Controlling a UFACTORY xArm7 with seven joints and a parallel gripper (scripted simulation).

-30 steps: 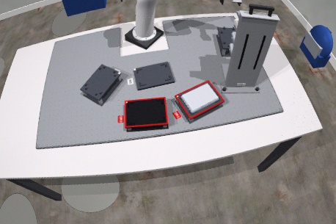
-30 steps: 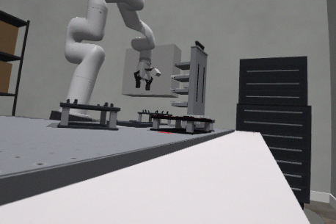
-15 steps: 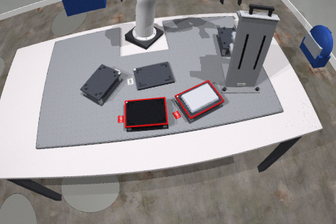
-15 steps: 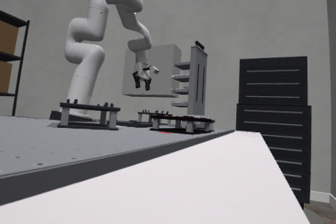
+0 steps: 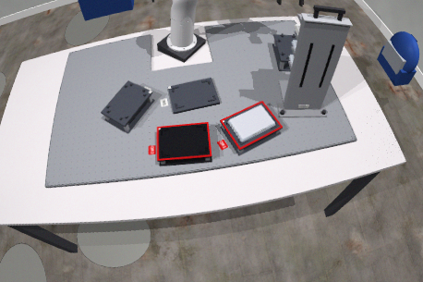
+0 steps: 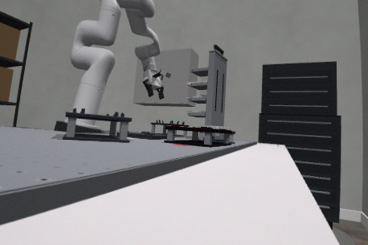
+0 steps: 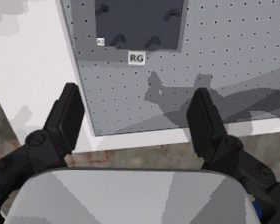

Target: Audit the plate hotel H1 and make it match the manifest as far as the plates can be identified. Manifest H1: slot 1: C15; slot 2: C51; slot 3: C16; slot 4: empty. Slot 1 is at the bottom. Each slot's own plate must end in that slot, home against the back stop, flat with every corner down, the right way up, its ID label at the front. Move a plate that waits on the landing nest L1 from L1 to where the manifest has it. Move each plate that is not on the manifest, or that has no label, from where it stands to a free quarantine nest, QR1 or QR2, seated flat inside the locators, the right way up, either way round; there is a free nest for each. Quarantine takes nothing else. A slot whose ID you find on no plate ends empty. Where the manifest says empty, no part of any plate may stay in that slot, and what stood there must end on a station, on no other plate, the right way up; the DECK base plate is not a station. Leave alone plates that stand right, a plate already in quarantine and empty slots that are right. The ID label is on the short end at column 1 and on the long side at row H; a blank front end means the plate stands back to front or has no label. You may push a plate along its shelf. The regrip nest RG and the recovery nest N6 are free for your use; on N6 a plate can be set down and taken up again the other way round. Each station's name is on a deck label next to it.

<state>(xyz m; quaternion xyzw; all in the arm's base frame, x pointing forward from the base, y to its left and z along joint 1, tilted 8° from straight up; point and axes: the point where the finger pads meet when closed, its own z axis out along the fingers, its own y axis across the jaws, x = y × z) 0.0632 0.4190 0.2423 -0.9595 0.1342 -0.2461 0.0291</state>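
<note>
My hand is 280 mm short of the plate labelled C16, 70 mm to the left of it and 50 mm below it. From my hand the other things lie so: RG label (210 mm below); H1 label (250 mm ahead, 40 mm to the left, 210 mm below); white plate (400 mm ahead, 310 mm to the right, 170 mm below).
</note>
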